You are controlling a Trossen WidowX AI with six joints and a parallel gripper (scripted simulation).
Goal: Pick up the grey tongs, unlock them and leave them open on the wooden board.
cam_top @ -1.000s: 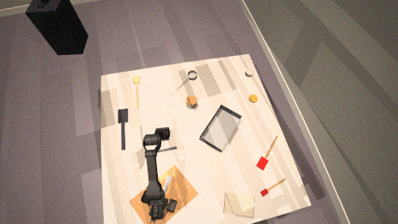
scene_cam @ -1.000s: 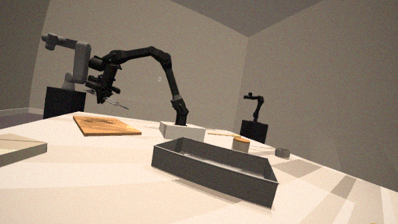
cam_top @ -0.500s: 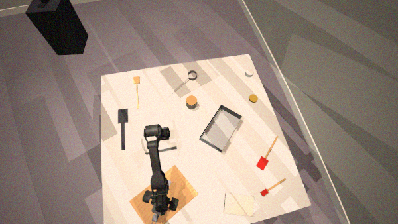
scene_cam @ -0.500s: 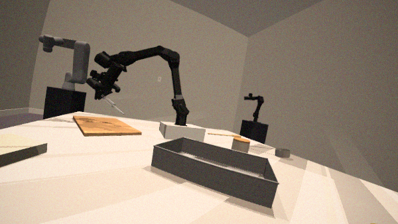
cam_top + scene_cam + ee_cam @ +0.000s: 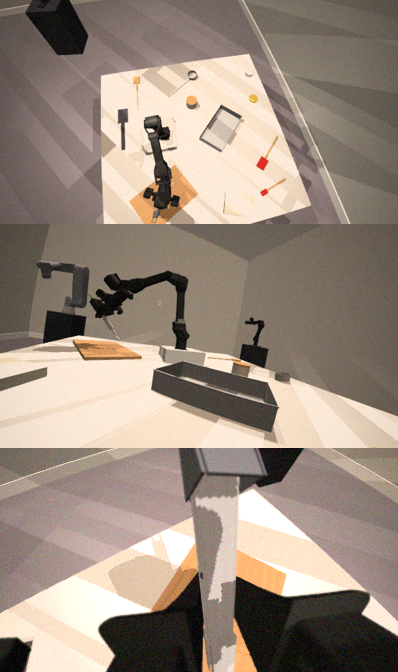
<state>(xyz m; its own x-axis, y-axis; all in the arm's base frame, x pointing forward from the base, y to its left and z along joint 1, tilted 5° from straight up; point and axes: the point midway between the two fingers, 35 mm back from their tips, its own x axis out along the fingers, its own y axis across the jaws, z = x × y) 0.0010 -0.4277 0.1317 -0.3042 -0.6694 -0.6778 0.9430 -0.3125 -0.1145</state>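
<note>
The wooden board is 150 mm below my gripper tip, 60 mm to the left of it and 10 mm ahead of it. From my gripper tip the other things lie so: roasting tin (510 mm to the left, 410 mm ahead, 130 mm below); black spatula (570 mm to the left, 290 mm behind, 160 mm below); pale board (470 mm ahead, 150 mm below).
</note>
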